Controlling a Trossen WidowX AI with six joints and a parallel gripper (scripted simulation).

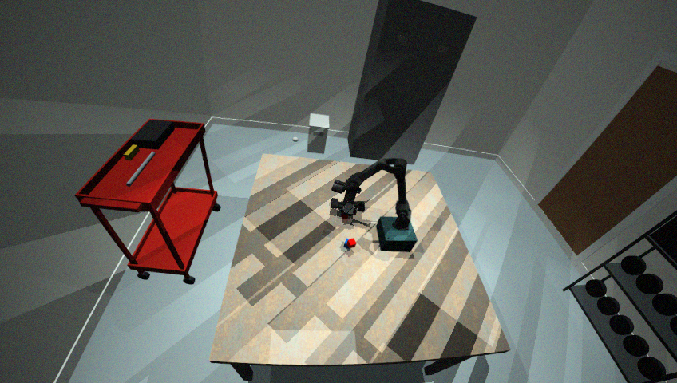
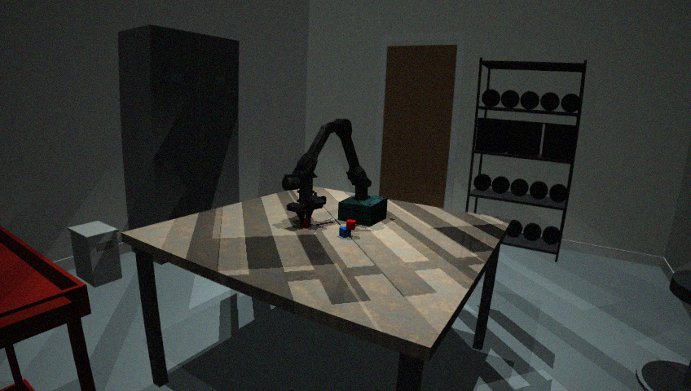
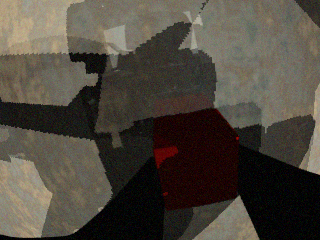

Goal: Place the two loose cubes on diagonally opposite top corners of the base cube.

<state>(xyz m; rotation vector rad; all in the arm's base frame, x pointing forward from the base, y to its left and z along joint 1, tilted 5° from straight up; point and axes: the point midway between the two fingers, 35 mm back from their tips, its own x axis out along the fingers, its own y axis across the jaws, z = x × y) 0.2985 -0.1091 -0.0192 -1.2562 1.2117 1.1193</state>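
My gripper tip is now 200 mm to the right of the blue cube and 10 mm past it. The rest, counted from my gripper tip: red cube: right at my gripper tip.
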